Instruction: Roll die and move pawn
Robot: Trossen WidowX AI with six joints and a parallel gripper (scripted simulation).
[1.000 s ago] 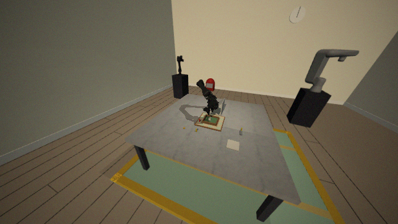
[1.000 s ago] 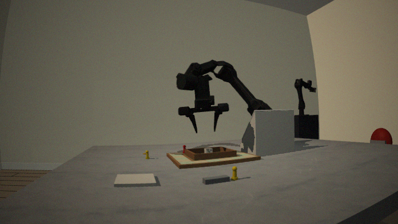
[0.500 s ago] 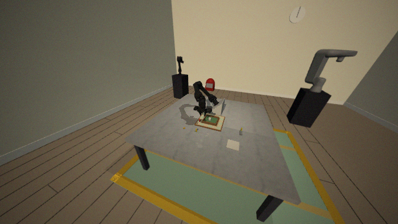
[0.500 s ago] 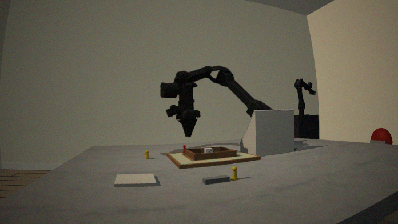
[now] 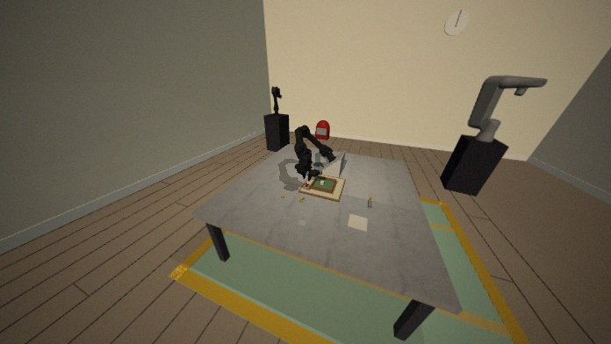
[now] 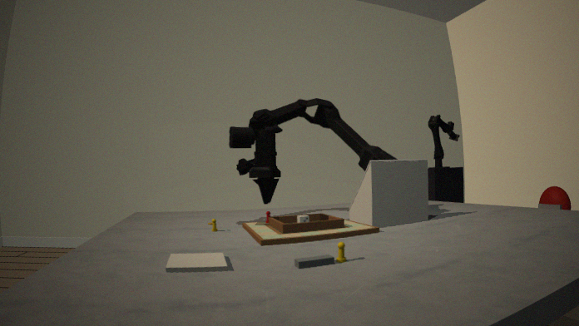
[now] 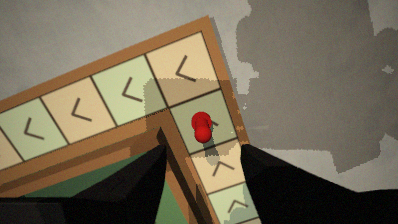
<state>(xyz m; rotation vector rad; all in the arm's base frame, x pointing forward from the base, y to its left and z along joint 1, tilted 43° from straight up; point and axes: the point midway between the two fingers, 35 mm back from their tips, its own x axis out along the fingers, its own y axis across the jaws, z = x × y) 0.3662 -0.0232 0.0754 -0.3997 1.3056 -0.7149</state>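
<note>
Now: the red pawn 4 cm below my gripper tip. From my gripper tip the other things lie so: flat tile: 16 cm ahead, 40 cm to the left, 6 cm below; white die: 8 cm behind, 9 cm to the left, 4 cm below; dice tray floor: 8 cm behind, 10 cm to the left, 6 cm below.
</note>
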